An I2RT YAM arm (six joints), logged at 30 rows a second.
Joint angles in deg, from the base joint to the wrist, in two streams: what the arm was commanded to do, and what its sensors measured. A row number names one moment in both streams.
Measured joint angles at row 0:
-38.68, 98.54, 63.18, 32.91, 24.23, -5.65
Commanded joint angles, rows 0 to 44:
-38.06, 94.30, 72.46, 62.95, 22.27, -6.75
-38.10, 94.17, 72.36, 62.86, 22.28, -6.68
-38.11, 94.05, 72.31, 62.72, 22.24, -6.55
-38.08, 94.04, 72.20, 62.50, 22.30, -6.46
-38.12, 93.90, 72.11, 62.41, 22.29, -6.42
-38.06, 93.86, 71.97, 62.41, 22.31, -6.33
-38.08, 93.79, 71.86, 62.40, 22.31, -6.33
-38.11, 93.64, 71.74, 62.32, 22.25, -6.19
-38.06, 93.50, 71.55, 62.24, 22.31, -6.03
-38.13, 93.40, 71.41, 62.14, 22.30, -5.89
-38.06, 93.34, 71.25, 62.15, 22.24, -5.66
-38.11, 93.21, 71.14, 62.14, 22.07, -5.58
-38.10, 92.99, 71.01, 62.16, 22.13, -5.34
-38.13, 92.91, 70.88, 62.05, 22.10, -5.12
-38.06, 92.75, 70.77, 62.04, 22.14, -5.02
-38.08, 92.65, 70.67, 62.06, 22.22, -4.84
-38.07, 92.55, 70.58, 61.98, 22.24, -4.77
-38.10, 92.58, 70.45, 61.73, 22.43, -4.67
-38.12, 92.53, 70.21, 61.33, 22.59, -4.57
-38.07, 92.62, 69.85, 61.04, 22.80, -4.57
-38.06, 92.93, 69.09, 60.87, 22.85, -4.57
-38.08, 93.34, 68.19, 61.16, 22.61, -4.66
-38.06, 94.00, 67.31, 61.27, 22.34, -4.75
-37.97, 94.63, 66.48, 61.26, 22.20, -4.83
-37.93, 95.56, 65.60, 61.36, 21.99, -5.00
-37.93, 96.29, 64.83, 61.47, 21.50, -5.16
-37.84, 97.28, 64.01, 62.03, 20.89, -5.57
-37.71, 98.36, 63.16, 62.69, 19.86, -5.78
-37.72, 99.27, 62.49, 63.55, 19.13, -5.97
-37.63, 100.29, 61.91, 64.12, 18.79, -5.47
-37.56, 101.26, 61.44, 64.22, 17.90, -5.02
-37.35, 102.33, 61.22, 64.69, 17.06, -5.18
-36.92, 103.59, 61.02, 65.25, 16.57, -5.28
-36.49, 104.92, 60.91, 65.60, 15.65, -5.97
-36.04, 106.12, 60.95, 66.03, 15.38, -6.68
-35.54, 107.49, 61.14, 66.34, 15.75, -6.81
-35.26, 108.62, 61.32, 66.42, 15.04, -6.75
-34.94, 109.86, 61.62, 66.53, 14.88, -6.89
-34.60, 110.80, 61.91, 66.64, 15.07, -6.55
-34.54, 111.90, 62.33, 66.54, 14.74, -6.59
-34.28, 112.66, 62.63, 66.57, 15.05, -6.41
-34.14, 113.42, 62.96, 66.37, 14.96, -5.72
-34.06, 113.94, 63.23, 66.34, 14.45, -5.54
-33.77, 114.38, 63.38, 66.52, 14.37, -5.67
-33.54, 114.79, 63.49, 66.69, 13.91, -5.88
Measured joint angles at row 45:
-38.13, 116.22, 56.99, 46.74, 24.69, -4.14
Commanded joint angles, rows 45 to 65:
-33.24, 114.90, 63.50, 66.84, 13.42, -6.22
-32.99, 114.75, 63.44, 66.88, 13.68, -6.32
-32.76, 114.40, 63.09, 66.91, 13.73, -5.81
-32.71, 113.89, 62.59, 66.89, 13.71, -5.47
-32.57, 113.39, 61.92, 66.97, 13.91, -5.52
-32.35, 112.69, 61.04, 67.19, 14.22, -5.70
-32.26, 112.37, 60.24, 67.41, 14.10, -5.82
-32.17, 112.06, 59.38, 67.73, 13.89, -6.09
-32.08, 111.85, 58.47, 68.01, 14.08, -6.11
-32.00, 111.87, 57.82, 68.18, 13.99, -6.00
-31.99, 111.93, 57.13, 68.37, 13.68, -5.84
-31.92, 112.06, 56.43, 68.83, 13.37, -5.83
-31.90, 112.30, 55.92, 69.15, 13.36, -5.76
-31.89, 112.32, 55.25, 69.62, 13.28, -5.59
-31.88, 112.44, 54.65, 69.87, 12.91, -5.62
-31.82, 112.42, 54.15, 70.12, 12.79, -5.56
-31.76, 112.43, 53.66, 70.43, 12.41, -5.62
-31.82, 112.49, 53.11, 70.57, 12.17, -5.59
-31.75, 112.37, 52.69, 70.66, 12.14, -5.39
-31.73, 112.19, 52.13, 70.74, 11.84, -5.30
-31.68, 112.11, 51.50, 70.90, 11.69, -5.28
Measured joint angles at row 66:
-36.69, 116.46, 49.12, 56.64, 26.24, -3.42
